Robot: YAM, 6 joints.
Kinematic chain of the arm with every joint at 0, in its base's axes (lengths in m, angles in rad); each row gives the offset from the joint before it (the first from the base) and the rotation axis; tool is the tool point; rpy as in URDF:
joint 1: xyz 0 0 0.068 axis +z
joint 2: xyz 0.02 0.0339 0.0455 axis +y
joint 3: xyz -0.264 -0.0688 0 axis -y
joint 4: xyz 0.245 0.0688 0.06 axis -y
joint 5: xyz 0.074 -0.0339 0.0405 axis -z
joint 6: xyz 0.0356 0 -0.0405 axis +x
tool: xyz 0 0 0 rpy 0 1.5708 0
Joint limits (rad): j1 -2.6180..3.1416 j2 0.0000..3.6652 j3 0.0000..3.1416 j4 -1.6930..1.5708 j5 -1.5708..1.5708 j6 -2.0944..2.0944
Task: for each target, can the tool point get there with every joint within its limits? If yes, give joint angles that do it. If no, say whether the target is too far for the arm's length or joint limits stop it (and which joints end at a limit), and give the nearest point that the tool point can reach.
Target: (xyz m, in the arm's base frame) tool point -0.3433 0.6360 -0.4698
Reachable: no: too far | nearest point -0.2426 0.4494 -0.2680 | short by 0.293 m
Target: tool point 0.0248 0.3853 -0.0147
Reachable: yes | joints 1.5275 2.4232 1.3095 -0.4085 0.2287 -0.8507
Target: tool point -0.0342 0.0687 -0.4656
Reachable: no: joint limits stop it (at a limit: joint 2) | nearest point -0.0529 0.1063 -0.3562 | short by 0.117 m
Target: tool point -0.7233 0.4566 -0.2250
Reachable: no: too far | nearest point -0.5074 0.3203 -0.1215 | short by 0.276 m
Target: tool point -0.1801 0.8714 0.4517
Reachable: no: too far | nearest point -0.1221 0.5908 0.3403 | short by 0.307 m
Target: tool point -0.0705 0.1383 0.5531
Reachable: yes | joints 2.0116 0.9917 1.2906 0.6556 -0.1350 1.1354
